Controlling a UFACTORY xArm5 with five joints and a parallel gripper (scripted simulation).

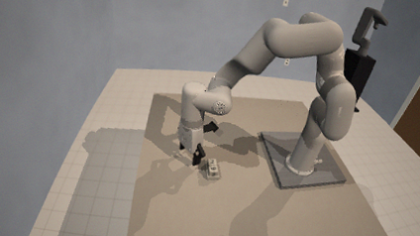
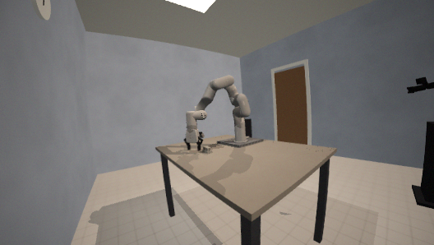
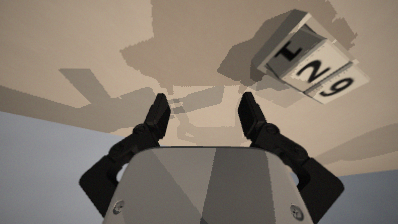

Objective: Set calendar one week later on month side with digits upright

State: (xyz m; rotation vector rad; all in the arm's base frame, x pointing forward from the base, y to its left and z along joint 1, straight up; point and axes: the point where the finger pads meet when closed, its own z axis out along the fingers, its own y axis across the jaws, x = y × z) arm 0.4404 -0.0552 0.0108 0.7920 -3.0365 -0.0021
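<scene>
The calendar tray is 80 mm behind my hand, 60 mm to the left of it and 20 mm below it.
</scene>
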